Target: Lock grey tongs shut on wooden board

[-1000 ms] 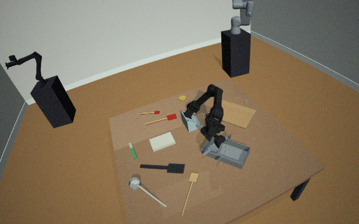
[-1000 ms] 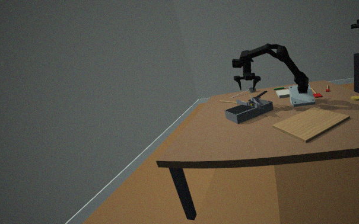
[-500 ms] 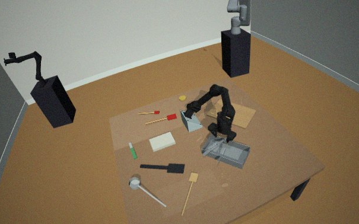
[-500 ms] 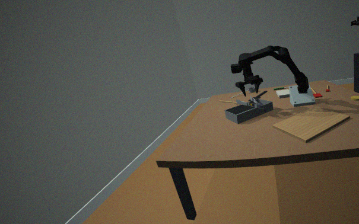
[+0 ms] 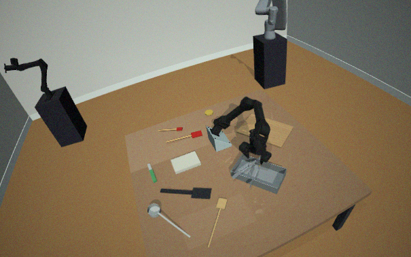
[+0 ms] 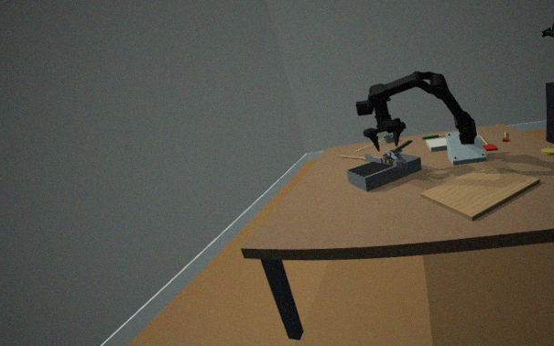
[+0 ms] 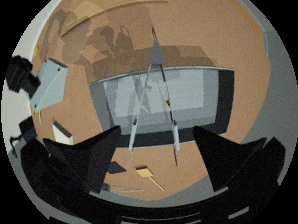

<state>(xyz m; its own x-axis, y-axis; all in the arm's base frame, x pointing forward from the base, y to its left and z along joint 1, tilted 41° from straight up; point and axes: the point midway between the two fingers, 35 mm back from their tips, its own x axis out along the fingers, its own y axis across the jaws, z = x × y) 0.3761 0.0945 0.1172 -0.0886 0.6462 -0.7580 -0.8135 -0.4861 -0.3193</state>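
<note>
Now: gripper tip 90 mm above the grey roasting tin, 20 mm short of it and 10 mm to the right of it. Also, from my gripper tip: black spatula (430 mm to the right, 120 mm below, 10 mm behind); wooden board (350 mm behind, 230 mm to the left, 110 mm below); white block (400 mm to the right, 250 mm behind, 110 mm below).
</note>
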